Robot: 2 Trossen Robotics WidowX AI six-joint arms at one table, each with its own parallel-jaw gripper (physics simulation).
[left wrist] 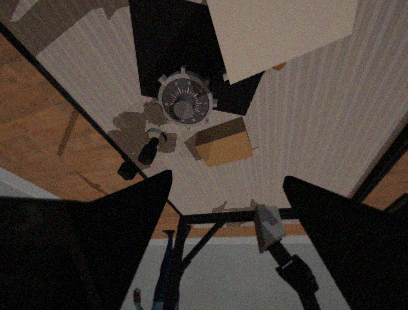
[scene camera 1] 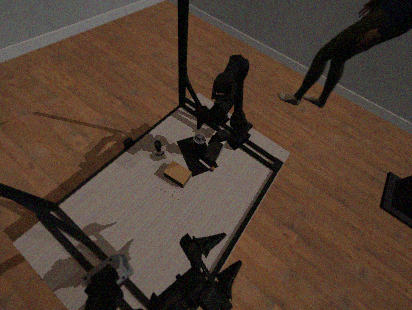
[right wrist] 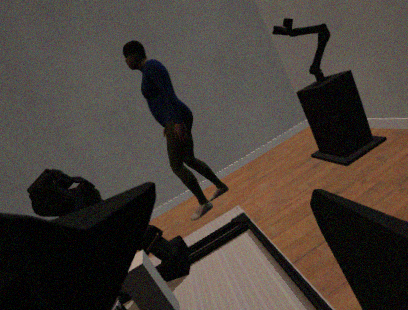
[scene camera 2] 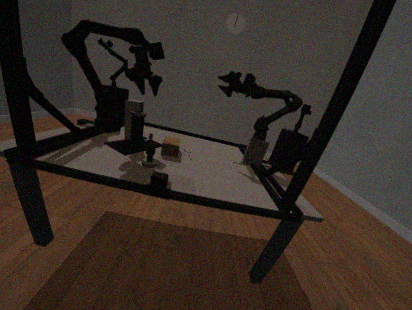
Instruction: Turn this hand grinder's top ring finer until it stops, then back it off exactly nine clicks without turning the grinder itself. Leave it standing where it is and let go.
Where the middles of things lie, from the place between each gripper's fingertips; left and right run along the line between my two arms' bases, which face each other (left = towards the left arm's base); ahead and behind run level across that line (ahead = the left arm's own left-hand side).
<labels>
Now: right hand 340 mm past the tan wooden block (left wrist: 227,142), 160 mm to the right of it and 390 mm above it. From my right hand the other things lie so: white box (left wrist: 249,44) 280 mm behind, 390 mm to the left, 320 mm below.
Right now the white box is 4 cm ahead of my left hand, 9 cm to the left of it and 14 cm below it. Round my left hand: tan wooden block 2 cm behind, 15 cm to the right, 22 cm below.
</labels>
